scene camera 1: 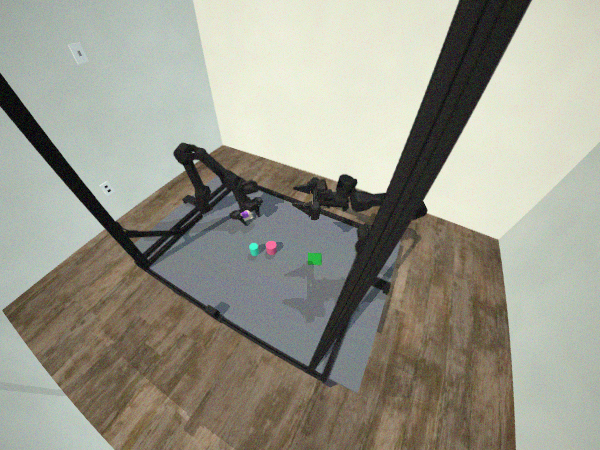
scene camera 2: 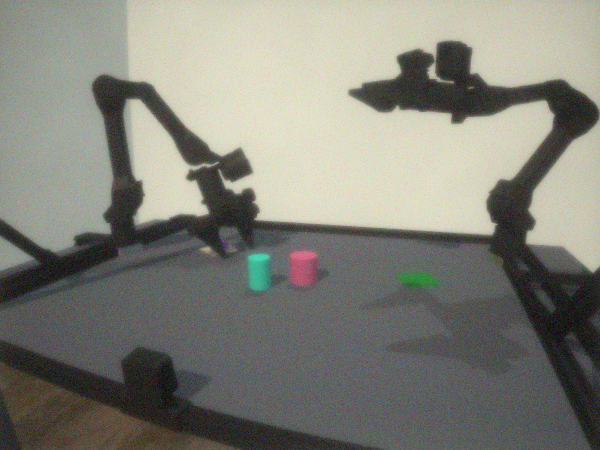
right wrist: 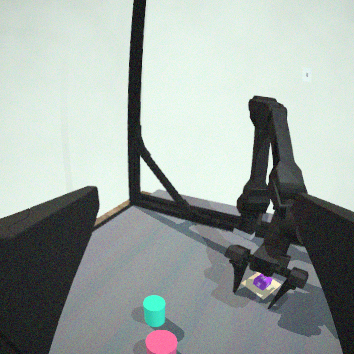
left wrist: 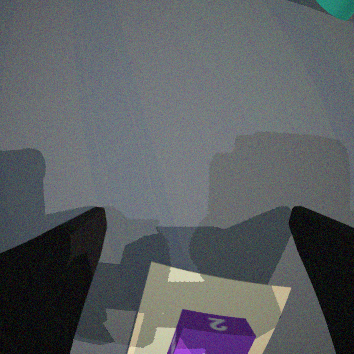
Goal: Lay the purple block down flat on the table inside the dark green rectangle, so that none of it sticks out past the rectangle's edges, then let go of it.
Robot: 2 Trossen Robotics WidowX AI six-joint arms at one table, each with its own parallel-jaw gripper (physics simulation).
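Observation:
The purple block, with a pale 2 on one face, rests on a cream square at the left. It is cut off by the lower edge of the left wrist view. My left gripper is open, pointing down low at the block, its fingers apart and nothing gripped. The dark green rectangle lies bare on the table, right of the cylinders. My right gripper is open and empty, high above the table.
A teal cylinder and a pink cylinder stand upright between the block and the green rectangle. An olive patch lies by the right arm's base. Black frame posts rise around the table.

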